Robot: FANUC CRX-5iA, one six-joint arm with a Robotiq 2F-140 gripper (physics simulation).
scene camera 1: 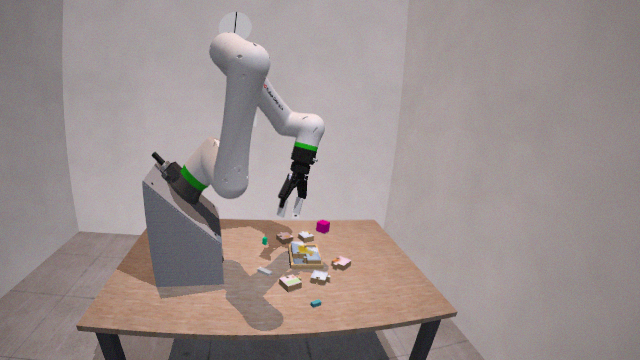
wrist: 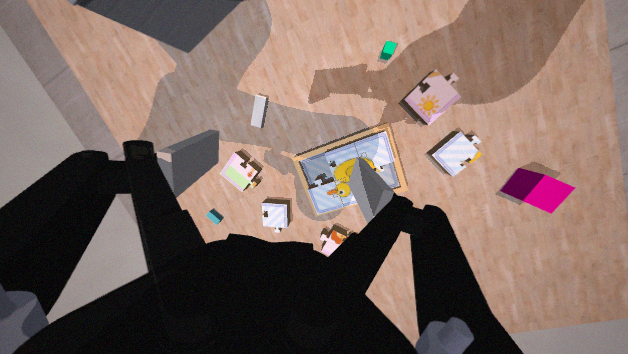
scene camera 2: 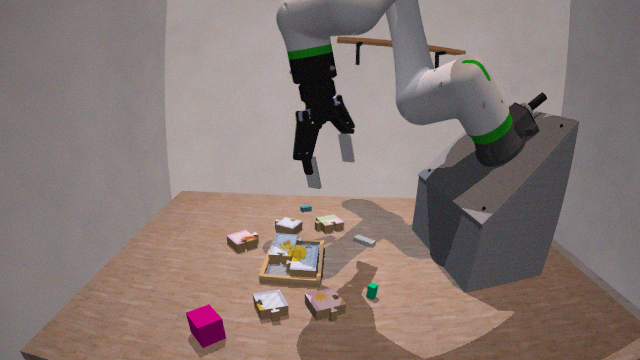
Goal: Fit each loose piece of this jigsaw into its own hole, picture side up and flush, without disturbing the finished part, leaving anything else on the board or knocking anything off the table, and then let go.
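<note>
My gripper is open and empty, high above the table. The wooden-rimmed board holds joined striped pieces with a yellow duck; recessed gaps show at two corners, and one finger hides part of it in the wrist view. Loose on the table are a striped piece with a yellow patch, a plain striped piece, a sun piece, a pink-orange piece and a pink-green piece.
A magenta cube, a green block, a pale grey bar and a teal block lie around the board. The robot's grey pedestal stands on the table.
</note>
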